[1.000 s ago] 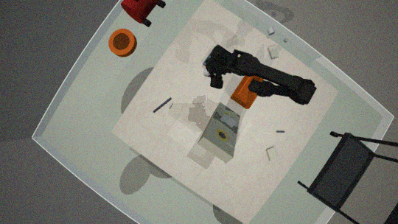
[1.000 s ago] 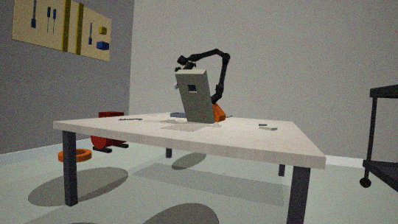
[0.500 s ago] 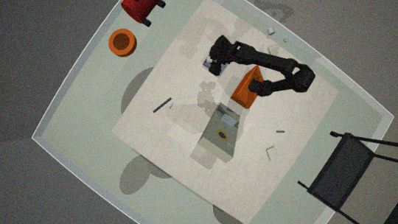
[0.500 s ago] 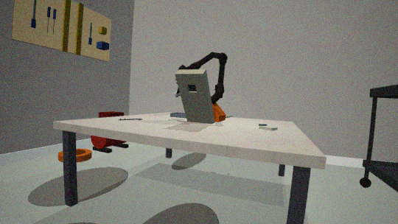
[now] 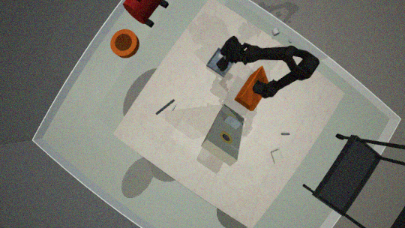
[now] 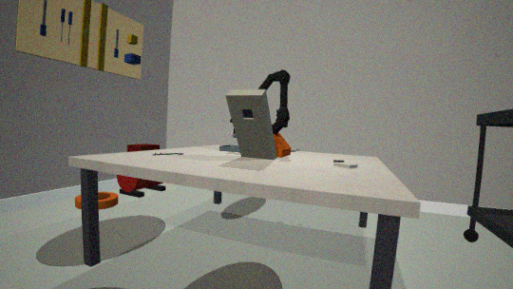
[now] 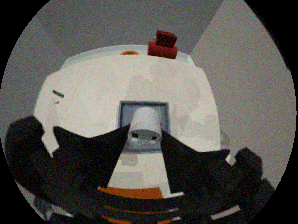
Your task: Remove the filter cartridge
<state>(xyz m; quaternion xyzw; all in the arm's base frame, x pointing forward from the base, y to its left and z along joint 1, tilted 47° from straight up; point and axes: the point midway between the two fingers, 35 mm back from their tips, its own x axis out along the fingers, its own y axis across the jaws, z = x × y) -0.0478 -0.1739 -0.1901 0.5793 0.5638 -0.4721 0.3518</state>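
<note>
The blue-grey tray lies 110 mm below my gripper tip and 10 mm to the right of it. From my gripper tip the other things lie so: grey service panel 380 mm ahead, 270 mm to the left, 50 mm above; round filter cartridge right at my gripper tip.
</note>
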